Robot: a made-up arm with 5 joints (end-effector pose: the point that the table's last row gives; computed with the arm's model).
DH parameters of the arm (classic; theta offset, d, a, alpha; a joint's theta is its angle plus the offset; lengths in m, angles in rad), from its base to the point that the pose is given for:
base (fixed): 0 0 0 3.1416
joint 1: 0 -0.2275 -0.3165 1.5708
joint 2: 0 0.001 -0.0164 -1.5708
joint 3: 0 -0.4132 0.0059 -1.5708
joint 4: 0 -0.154 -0.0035 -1.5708
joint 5: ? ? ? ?
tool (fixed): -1.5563 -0.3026 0 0
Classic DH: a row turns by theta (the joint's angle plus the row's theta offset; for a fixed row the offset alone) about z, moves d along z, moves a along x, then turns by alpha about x.
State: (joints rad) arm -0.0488 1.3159 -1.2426 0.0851 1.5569
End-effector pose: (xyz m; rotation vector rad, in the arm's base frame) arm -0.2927 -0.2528 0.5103 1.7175 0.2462 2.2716
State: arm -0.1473 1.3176 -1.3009 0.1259 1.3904
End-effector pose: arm -0.2886 -0.2637 0.5403 1.6747 0.3723 2.2451
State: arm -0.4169 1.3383 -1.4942 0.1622 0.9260
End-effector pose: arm -0.2349 -0.3042 0.6258 1.5663 0.7882 2.1864
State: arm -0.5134 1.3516 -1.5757 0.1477 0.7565
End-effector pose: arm -0.1988 -0.3186 0.6534 1.5078 0.9652 2.1782
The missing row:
joint 5: 1.5563 0 0.3379 0
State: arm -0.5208 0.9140 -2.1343 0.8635 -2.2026
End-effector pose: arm -0.2746 0.2726 0.6361 0.2842 1.4683 0.0189
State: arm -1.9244 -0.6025 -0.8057 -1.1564 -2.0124
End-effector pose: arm 0.2458 -0.3660 0.1710 -0.2383 -0.7792 0.4370
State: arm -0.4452 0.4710 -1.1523 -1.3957 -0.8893
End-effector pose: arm -0.5712 -0.3575 0.5223 -1.4126 0.8806 0.8499
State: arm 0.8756 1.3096 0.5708 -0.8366 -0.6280
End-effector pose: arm 0.1700 0.4275 0.1074 0.1112 2.4303 -1.4751
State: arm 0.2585 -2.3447 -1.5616 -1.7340 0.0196
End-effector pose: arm -0.3572 -0.2017 -0.4647 -1.4892 -0.2844 -0.9059
